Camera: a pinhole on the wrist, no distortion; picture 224 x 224 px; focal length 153.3 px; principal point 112.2 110.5 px. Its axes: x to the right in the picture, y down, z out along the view. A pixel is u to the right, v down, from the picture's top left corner.
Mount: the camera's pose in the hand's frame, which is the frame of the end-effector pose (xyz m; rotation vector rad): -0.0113 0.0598 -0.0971 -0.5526 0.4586 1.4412
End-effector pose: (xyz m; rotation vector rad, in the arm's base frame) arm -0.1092 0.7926 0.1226 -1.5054 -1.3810 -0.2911
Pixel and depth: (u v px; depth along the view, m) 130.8 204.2 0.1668
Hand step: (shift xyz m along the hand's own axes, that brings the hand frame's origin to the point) -0.1169 0.1818 0.0150
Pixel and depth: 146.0 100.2 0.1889
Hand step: -0.0018 0.2071 0.0286
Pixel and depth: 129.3 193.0 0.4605
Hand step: -0.2698 0.3916 0.2179
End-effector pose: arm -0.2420 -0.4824 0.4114 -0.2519 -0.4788 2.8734
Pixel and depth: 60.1 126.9 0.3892
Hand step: -0.0772 0.1934 0.2883
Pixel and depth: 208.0 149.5 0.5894
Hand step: -0.1505 0.7168 0.1363
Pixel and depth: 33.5 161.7 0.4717
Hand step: -0.2047 0.1616 0.4110
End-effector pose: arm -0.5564 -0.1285 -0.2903 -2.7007 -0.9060 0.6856
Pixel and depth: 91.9 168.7 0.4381
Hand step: -0.1970 0.2876 0.2725
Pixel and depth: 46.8 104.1 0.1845
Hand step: -0.0166 0.1092 0.0974
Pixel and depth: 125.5 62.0 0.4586
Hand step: 0.1206 0.3636 0.2540
